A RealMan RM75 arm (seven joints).
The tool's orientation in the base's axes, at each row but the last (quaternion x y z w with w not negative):
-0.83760, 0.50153, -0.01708, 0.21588
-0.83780, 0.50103, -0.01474, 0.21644
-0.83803, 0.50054, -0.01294, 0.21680
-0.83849, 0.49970, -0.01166, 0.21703
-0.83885, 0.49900, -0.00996, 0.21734
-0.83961, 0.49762, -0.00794, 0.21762
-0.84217, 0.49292, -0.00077, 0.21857
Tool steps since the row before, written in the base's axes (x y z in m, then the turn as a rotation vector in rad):
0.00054, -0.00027, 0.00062, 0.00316, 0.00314, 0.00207
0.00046, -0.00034, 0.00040, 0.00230, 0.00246, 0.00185
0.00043, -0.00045, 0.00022, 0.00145, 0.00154, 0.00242
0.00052, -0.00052, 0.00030, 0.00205, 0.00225, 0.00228
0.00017, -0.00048, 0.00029, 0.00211, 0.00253, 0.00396
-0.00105, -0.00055, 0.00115, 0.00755, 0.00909, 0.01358
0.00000, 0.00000, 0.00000, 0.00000, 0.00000, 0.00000
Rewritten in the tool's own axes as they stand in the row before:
0.00038, -0.00058, -0.00052, -0.00148, -0.00468, -0.00002
0.00044, -0.00040, -0.00037, -0.00129, -0.00361, -0.00026
0.00055, -0.00026, -0.00025, -0.00105, -0.00274, -0.00131
0.00064, -0.00033, -0.00033, -0.00132, -0.00348, -0.00079
0.00043, -0.00005, -0.00039, -0.00186, -0.00427, -0.00219
-0.00030, 0.00067, -0.00148, -0.00658, -0.01508, -0.00731
0.00000, 0.00000, 0.00000, 0.00000, 0.00000, 0.00000

